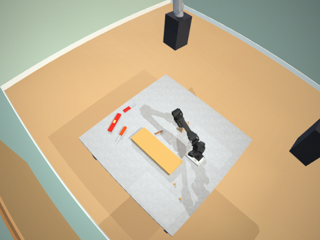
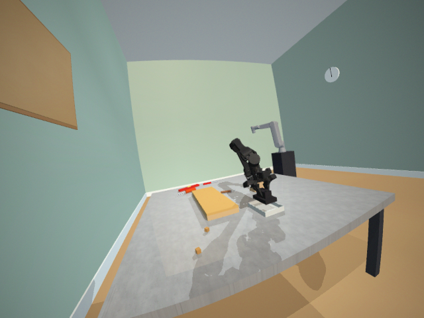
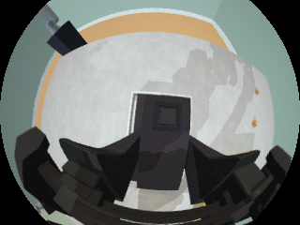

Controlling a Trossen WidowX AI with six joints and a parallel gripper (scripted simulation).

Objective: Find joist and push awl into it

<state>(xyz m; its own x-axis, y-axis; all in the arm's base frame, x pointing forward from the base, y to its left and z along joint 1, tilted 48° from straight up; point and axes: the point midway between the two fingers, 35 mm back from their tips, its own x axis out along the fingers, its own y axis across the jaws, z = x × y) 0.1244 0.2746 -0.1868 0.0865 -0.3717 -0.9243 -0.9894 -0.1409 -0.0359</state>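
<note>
My gripper tip is 2 cm to the left of the white tray and 6 cm above it. Also, from my gripper tip: black stud finder 2 cm above; then brown-handled awl 6 cm ahead, 44 cm to the right, 7 cm below; then orange-handled screwdriver 42 cm ahead, 66 cm to the right, 6 cm below.
</note>
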